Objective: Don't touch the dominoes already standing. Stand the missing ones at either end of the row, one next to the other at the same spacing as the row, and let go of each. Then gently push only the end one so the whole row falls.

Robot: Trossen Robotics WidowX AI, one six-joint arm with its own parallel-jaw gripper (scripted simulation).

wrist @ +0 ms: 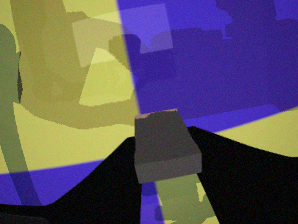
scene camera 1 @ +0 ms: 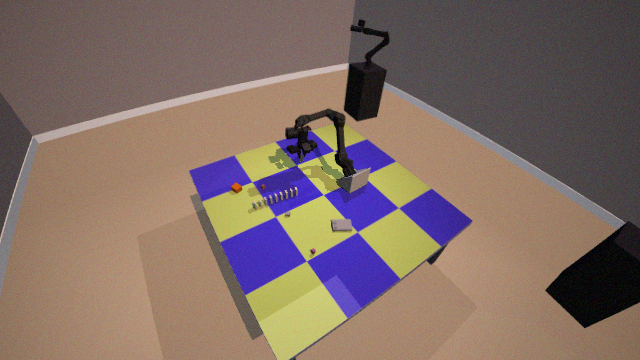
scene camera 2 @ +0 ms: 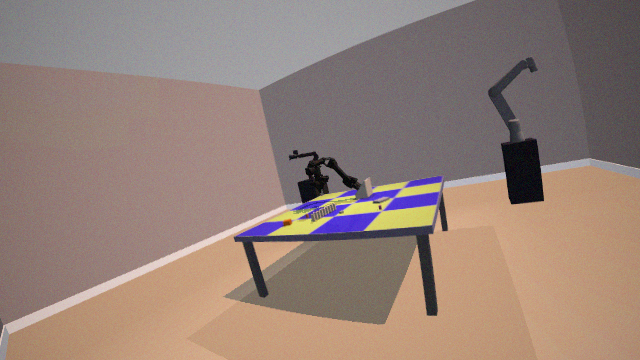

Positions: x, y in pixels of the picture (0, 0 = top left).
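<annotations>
It's the gripper (wrist: 161, 140) that's holding a grey domino.
</annotations>
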